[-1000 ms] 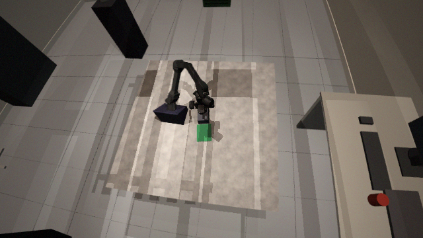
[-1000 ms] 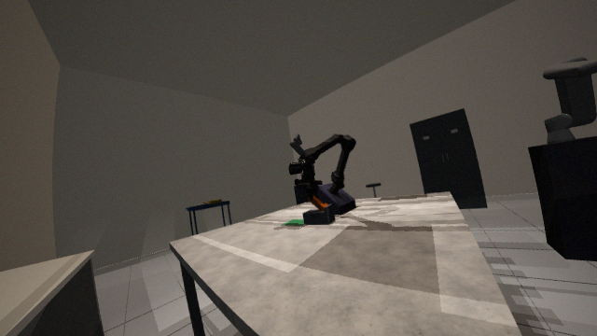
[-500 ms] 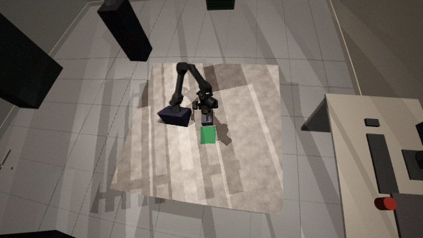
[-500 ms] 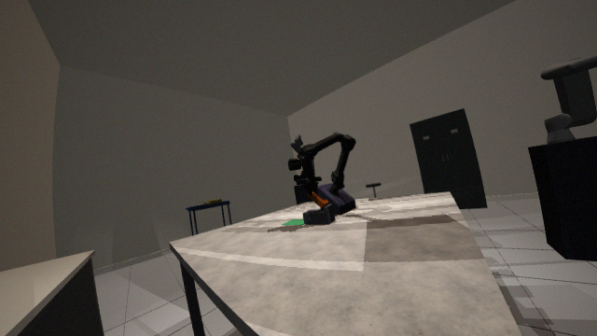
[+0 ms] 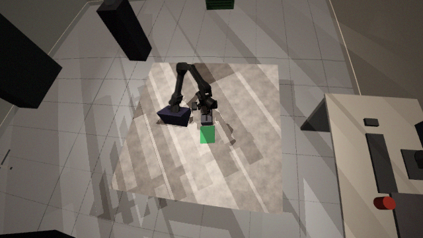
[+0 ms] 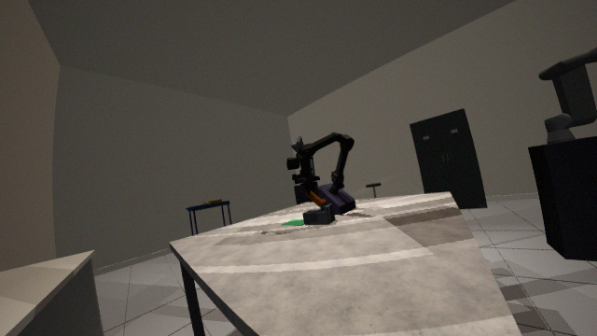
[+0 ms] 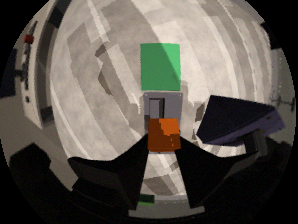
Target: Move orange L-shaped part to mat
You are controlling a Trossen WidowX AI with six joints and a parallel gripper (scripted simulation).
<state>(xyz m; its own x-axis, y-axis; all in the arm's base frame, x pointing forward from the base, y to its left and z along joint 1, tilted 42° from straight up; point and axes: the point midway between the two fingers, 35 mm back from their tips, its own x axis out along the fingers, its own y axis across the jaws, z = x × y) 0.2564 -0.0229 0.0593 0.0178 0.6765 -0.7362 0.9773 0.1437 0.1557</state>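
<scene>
The green mat lies 1 cm ahead of my gripper tip, 13 cm to the right of it and 17 cm below it. From my gripper tip the other things lie so: orange L-shaped part (2 cm behind, 3 cm to the left, 3 cm below).
</scene>
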